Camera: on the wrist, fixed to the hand. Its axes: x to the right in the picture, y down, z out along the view.
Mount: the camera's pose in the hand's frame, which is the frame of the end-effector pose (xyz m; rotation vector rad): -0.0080 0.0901 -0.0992 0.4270 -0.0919 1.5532
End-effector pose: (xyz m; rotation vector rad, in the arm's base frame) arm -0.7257 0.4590 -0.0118 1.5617 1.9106 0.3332
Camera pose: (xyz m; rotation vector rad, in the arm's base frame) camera -0.7156 0.4945 0.1173 2.9934 0.3077 0.4472
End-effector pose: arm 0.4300 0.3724 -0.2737 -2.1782 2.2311 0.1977
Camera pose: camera 0.3479 0.3720 -0.1674 0.0532 2.8864 -0.1690
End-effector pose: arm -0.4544 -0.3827 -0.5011 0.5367 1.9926 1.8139
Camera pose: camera -0.4981 -0.4629 -0.4027 -1.8142 -1.2462 -1.1560
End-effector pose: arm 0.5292 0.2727 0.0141 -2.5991 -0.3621 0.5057
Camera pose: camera 0.5774 0.1540 0.0542 -1.9317 1.6473 0.9823
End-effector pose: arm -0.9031 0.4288 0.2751 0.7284 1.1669 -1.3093
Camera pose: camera -0.8382 0.5391 0.2344 1.4214 -0.0047 -0.1999
